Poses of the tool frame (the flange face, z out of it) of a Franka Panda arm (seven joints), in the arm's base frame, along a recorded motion.
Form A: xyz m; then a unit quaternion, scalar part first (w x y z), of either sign.
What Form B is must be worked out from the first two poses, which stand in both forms.
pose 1, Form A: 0.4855, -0.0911, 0.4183, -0.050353, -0.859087, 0.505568, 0.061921
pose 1, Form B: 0.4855, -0.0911, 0.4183, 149.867, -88.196, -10.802
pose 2, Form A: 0.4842, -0.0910, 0.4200, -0.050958, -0.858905, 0.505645, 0.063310
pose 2, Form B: 0.4842, -0.0910, 0.4200, 149.780, -88.177, -11.040
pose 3, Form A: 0.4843, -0.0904, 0.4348, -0.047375, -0.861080, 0.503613, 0.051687
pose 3, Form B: 0.4843, -0.0904, 0.4348, 150.487, -88.014, -9.033
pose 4, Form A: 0.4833, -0.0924, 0.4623, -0.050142, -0.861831, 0.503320, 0.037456
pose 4, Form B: 0.4833, -0.0924, 0.4623, 150.365, -87.815, -6.535
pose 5, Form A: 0.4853, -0.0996, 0.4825, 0.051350, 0.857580, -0.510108, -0.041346
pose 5, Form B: 0.4853, -0.0996, 0.4825, 149.513, -88.934, -7.208
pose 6, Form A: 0.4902, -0.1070, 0.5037, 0.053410, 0.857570, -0.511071, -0.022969
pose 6, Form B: 0.4902, -0.1070, 0.5037, 149.325, -88.990, -3.999
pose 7, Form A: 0.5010, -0.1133, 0.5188, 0.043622, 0.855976, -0.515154, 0.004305
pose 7, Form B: 0.5010, -0.1133, 0.5188, 149.938, -90.238, 0.754
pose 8, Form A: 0.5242, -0.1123, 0.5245, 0.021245, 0.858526, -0.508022, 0.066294
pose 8, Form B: 0.5242, -0.1123, 0.5245, 152.479, -90.227, 11.774
